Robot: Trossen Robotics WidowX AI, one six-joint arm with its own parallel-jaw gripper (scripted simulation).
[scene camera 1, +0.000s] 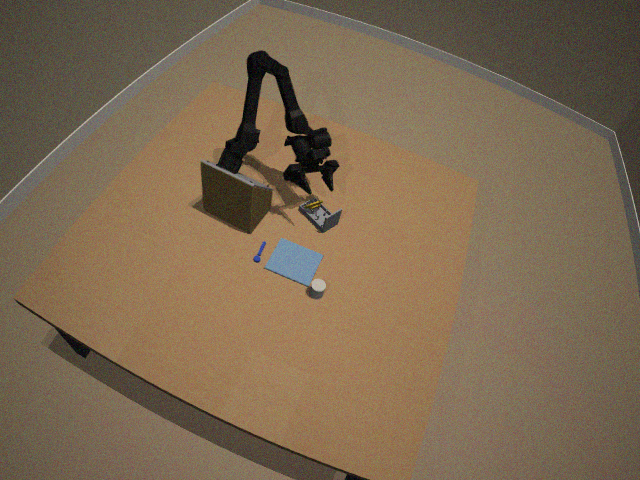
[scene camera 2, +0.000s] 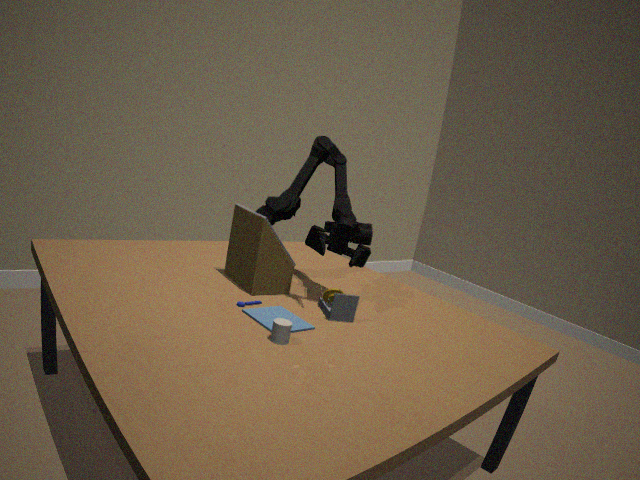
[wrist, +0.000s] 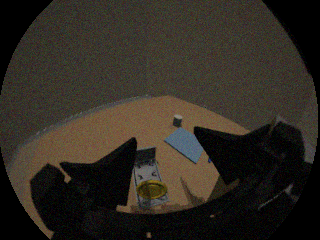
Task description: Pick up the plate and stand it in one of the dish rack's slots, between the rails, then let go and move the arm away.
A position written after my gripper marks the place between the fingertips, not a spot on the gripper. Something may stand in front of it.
My gripper (scene camera 2: 337, 260) is open, with nothing in its grasp. Also in view: a grey dish rack (scene camera 2: 342, 309) and a light blue mat (scene camera 1: 290, 260).
The grey dish rack is seen too in scene camera 1 (scene camera 1: 320, 217) and in the wrist view (wrist: 145, 168). My gripper is seen too in scene camera 1 (scene camera 1: 321, 192) and in the wrist view (wrist: 165, 135). The light blue mat shows as well in scene camera 2 (scene camera 2: 265, 316) and in the wrist view (wrist: 185, 142).
